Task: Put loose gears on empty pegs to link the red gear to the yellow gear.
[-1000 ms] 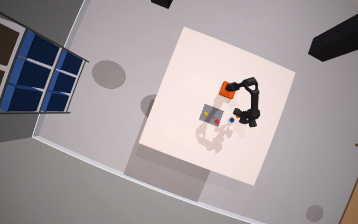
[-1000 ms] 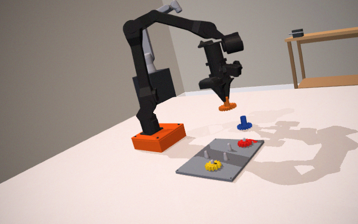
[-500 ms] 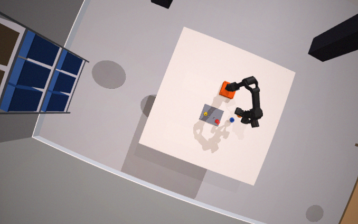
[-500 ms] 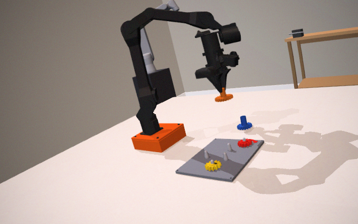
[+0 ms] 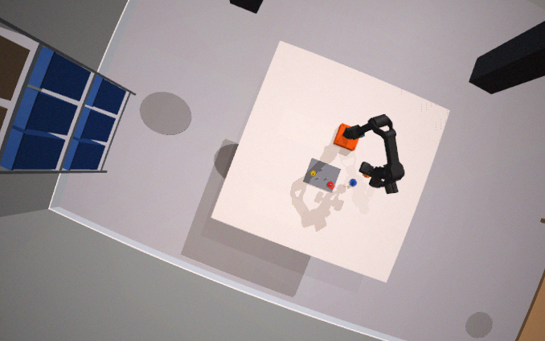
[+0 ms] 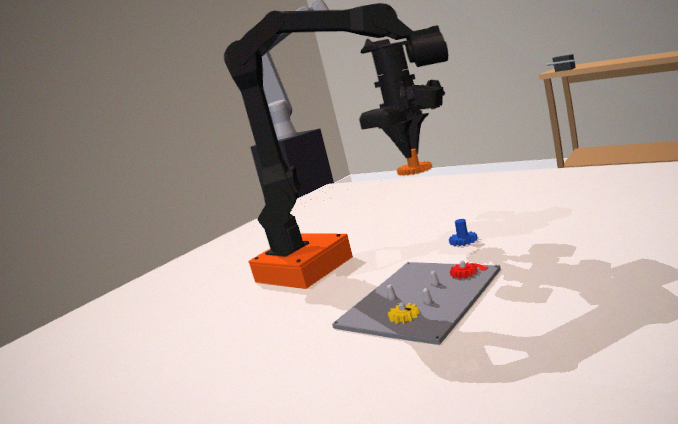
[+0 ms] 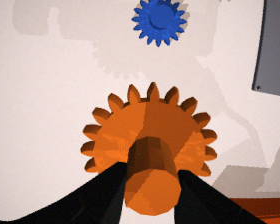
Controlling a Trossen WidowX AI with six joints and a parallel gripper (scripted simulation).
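The red gear is 150 mm below my gripper tip, 150 mm ahead of it and 140 mm to the right of it. From my gripper tip the other things lie so: red arrow: 160 mm below, 160 mm ahead, 110 mm to the right; then blue gear: 150 mm below, 70 mm ahead; then orange gear: 10 mm below.
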